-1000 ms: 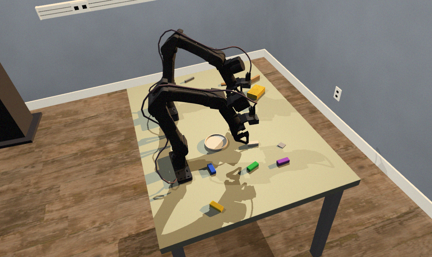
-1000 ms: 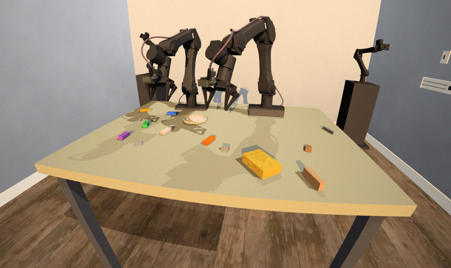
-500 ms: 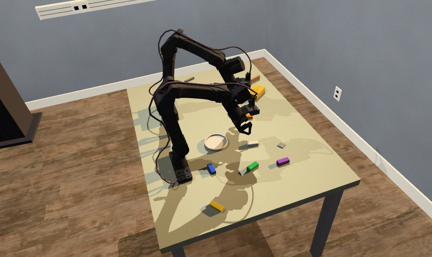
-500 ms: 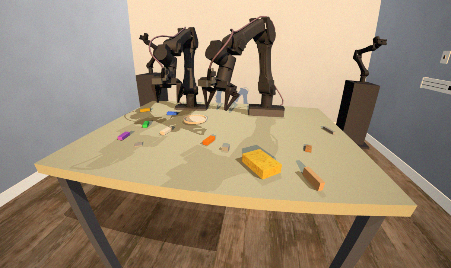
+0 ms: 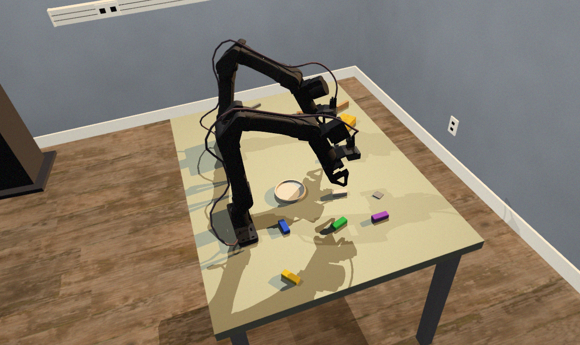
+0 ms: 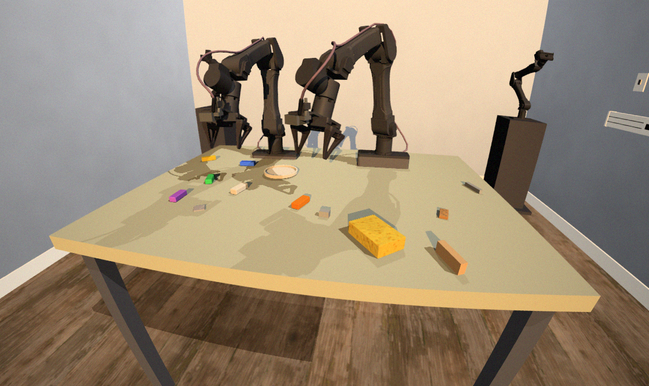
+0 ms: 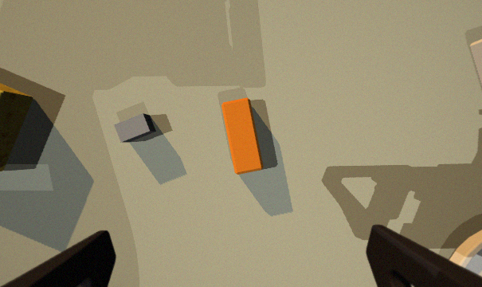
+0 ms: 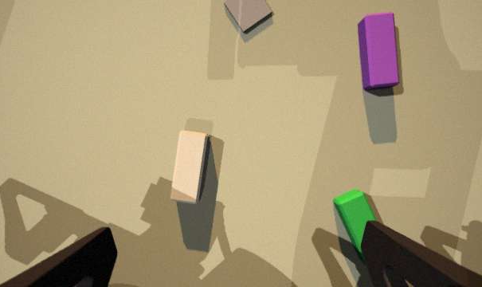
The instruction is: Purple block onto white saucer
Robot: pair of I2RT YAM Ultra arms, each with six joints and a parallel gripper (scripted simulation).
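The purple block is 110 mm ahead of my right hand, 110 mm to the right of it and 130 mm below it. Also, from my right hand: grey tile 150 mm ahead, 140 mm below; green block 30 mm behind, 100 mm to the right, 130 mm below; cream block 20 mm ahead, 40 mm to the left, 130 mm below.
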